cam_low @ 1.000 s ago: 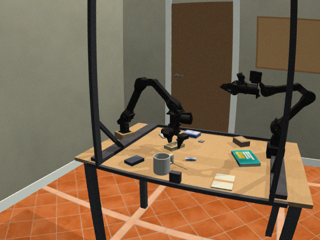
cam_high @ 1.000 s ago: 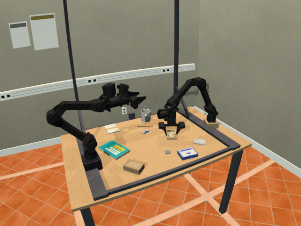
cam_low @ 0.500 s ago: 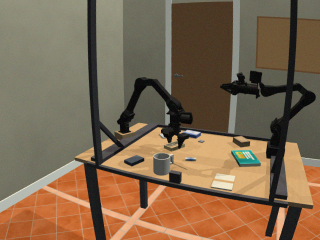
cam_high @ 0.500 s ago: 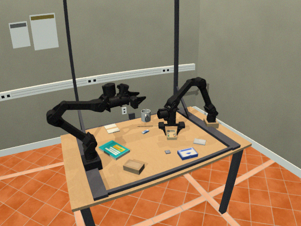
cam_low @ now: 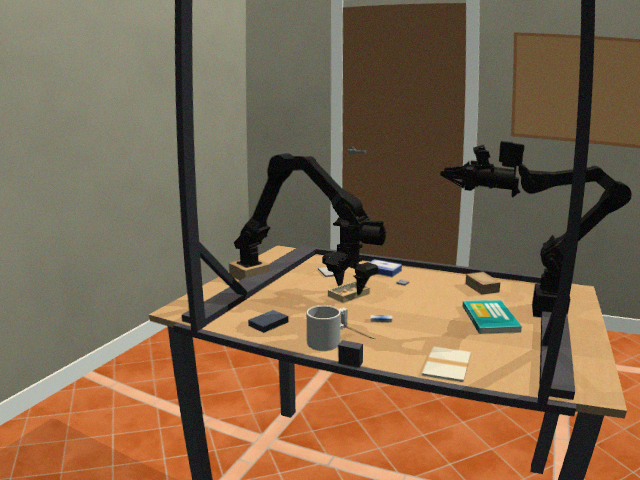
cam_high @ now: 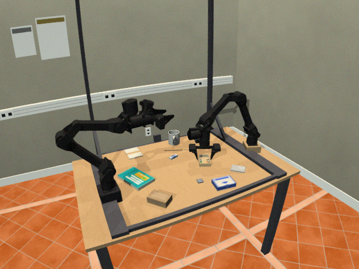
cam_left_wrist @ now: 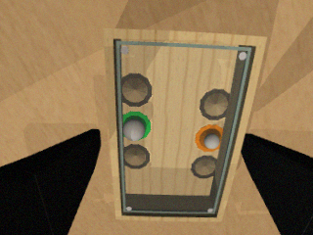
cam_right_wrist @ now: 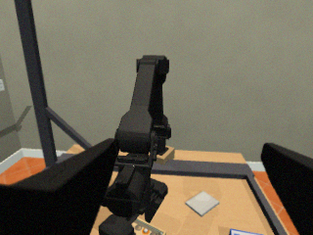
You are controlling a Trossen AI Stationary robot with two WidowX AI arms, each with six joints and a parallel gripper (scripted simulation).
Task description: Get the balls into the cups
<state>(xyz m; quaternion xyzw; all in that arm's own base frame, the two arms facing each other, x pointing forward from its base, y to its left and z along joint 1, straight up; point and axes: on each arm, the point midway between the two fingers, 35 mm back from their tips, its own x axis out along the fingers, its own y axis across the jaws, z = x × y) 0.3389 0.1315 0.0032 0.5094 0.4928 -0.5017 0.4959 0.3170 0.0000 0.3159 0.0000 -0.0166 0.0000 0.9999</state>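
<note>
The covered wooden puzzle is 4 cm below my left hand. From my left hand the other things lie so: notepad: 33 cm behind, 34 cm to the right, 5 cm below; grey square: 15 cm ahead, 14 cm to the right, 5 cm below.
</note>
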